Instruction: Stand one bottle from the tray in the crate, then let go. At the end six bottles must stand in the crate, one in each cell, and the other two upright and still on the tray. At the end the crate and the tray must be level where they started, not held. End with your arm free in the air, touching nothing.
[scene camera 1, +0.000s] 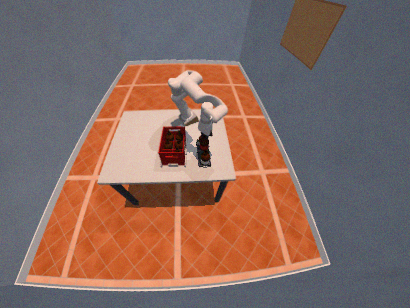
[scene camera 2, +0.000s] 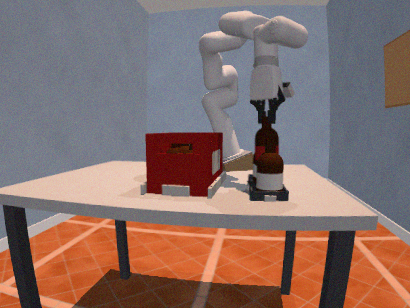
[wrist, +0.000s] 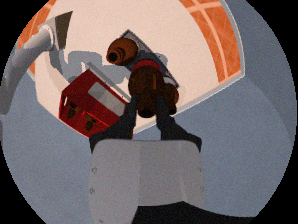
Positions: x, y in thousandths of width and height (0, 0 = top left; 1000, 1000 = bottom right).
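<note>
My gripper (scene camera 2: 650, 401) is in sight. I also see a red crate (scene camera 2: 487, 554), and the crate (wrist: 294, 408) appears again, while a brown bottle (wrist: 492, 359) is there for me to see too.
</note>
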